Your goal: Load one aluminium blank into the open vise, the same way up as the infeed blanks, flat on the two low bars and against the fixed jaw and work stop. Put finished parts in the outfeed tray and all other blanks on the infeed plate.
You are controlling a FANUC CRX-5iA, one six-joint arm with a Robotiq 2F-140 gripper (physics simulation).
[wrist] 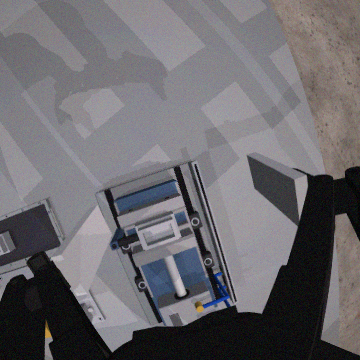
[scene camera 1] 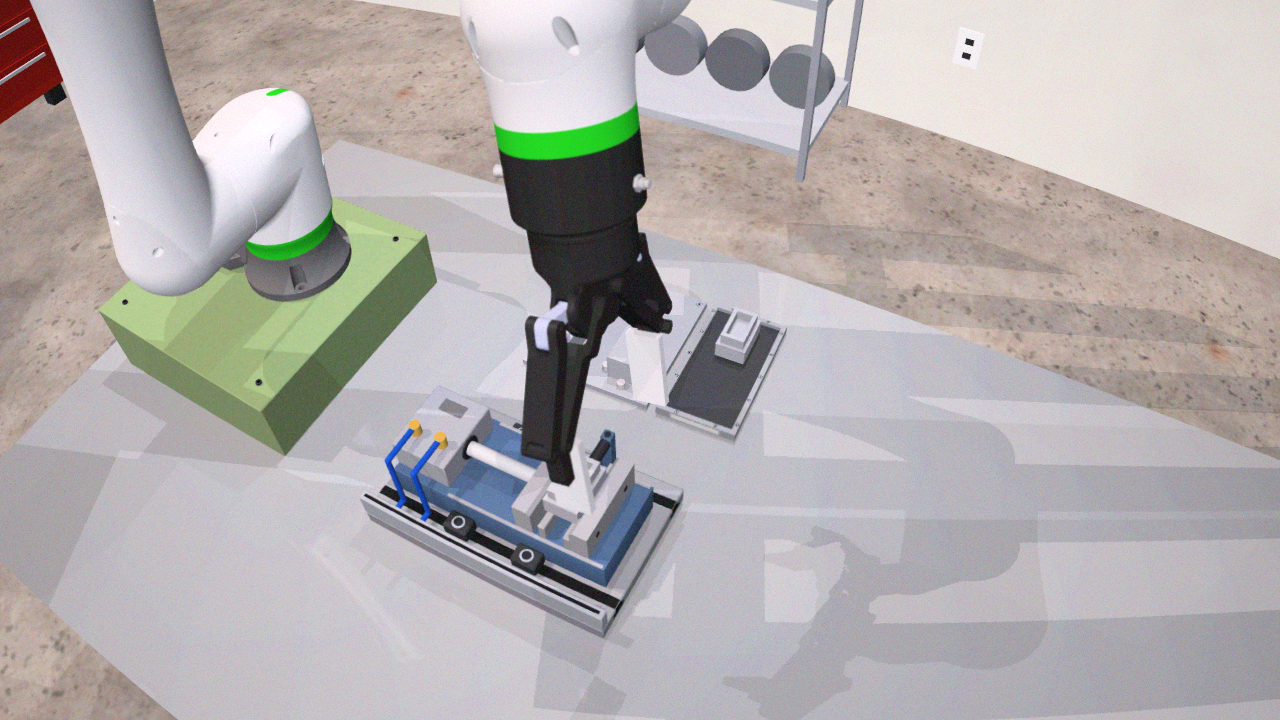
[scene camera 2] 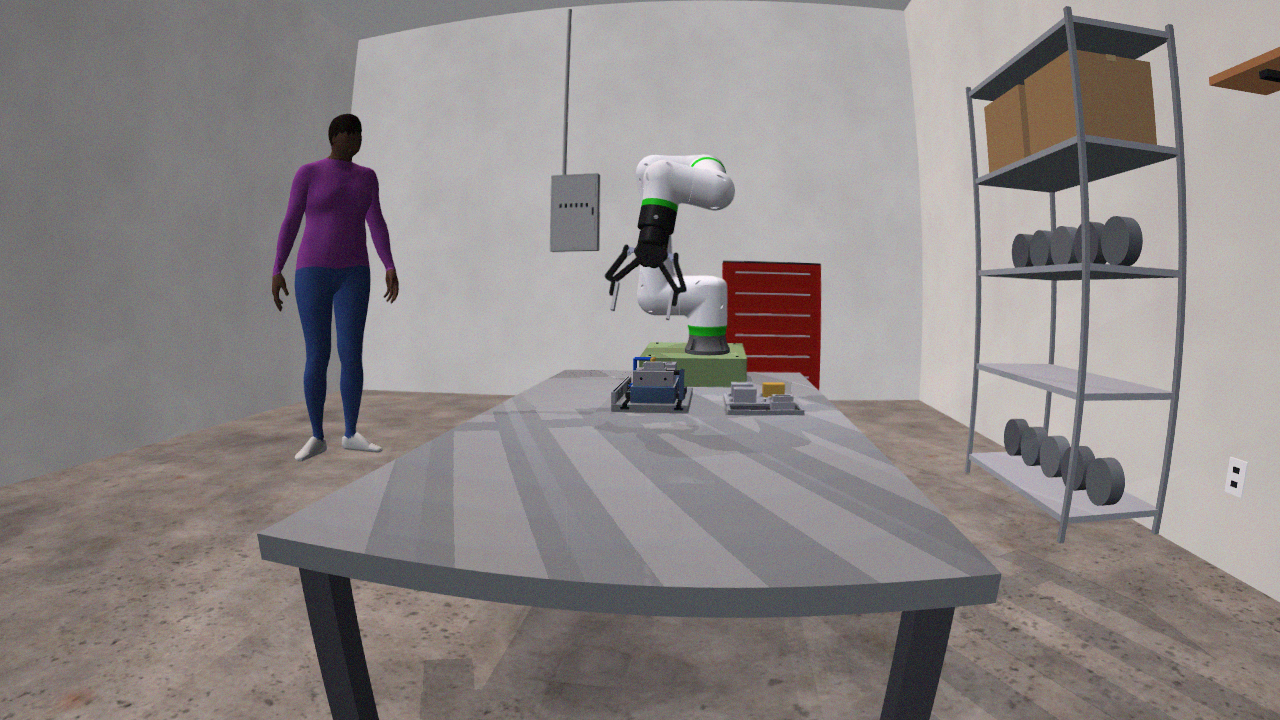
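Where they show: gripper, fingertip midpoint: (wrist: pixel 175 196) (scene camera 1: pixel 616 450) (scene camera 2: pixel 639 314); arm's base at its link origin: (scene camera 1: pixel 298 261) (scene camera 2: pixel 707 351).
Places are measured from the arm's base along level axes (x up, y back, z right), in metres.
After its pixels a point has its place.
The vise (scene camera 1: pixel 631 537) @(x -0.064, y -0.550, z 0.164 m) (scene camera 2: pixel 657 392) @(x -0.051, y -0.550, z 0.154 m) (wrist: pixel 147 195) @(x -0.038, y -0.540, z 0.168 m) stands on the table, with a light grey part (wrist: pixel 157 234) @(x 0.003, y -0.486, z 0.161 m) with a rectangular recess between its jaws. The black work stop (wrist: pixel 126 243) @(x -0.003, y -0.490, z 0.112 m) is beside that part's left end in the wrist view. My gripper (scene camera 1: pixel 615 425) @(x 0.139, y -0.553, z 0.197 m) (scene camera 2: pixel 640 302) @(x 0.139, y -0.553, z 0.197 m) (wrist: pixel 175 196) @(x 0.139, y -0.553, z 0.197 m) is wide open and empty, above the vise. In scene camera 1 one finger partly hides the jaws. The dark outfeed tray (scene camera 1: pixel 716 394) @(x -0.092, y -0.561, z -0.071 m) (wrist: pixel 30 240) @(x -0.092, y -0.539, z -0.089 m) holds a recessed grey part (scene camera 1: pixel 735 347) @(x -0.070, y -0.563, z -0.132 m) (scene camera 2: pixel 781 401) @(x -0.070, y -0.573, z -0.154 m). A grey block (scene camera 1: pixel 617 366) @(x -0.066, y -0.443, z -0.045 m) (scene camera 2: pixel 742 392) @(x -0.064, y -0.468, z -0.067 m) is on the infeed plate (scene camera 1: pixel 684 315) @(x -0.090, y -0.479, z -0.177 m), partly hidden by a finger.
Blue hoses (scene camera 1: pixel 417 479) @(x 0.001, y -0.340, z 0.222 m) with yellow ends rise from the vise's rear side. A yellow block (scene camera 2: pixel 772 389) @(x -0.068, y -0.383, z -0.161 m) is behind the outfeed tray. The green robot base (scene camera 1: pixel 358 358) @(x -0.082, y -0.123, z 0.058 m) is behind the vise. A person (scene camera 2: pixel 335 223) stands left of the table, and a shelf unit (scene camera 2: pixel 1080 205) is at right.
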